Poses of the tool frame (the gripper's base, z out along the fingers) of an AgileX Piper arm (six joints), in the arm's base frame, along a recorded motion.
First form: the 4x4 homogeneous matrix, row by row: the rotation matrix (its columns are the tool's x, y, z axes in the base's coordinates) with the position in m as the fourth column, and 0 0 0 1 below. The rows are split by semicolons.
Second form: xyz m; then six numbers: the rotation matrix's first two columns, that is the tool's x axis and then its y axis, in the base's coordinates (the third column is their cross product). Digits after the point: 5 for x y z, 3 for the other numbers.
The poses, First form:
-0.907, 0.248, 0.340, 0.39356; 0.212, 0.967, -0.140, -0.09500; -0.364, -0.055, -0.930, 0.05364; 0, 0, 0, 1
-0.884, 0.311, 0.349, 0.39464; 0.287, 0.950, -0.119, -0.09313; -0.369, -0.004, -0.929, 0.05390; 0, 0, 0, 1
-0.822, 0.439, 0.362, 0.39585; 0.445, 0.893, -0.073, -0.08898; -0.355, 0.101, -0.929, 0.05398; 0, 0, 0, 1
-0.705, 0.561, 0.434, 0.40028; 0.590, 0.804, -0.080, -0.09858; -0.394, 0.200, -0.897, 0.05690; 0, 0, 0, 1
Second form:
0.39356, -0.09500, 0.05364, -0.907, 0.212, -0.364, 0.248, 0.967, -0.055
0.39464, -0.09313, 0.05390, -0.884, 0.287, -0.369, 0.311, 0.950, -0.004
0.39585, -0.08898, 0.05398, -0.822, 0.445, -0.355, 0.439, 0.893, 0.101
0.40028, -0.09858, 0.05690, -0.705, 0.590, -0.394, 0.561, 0.804, 0.200

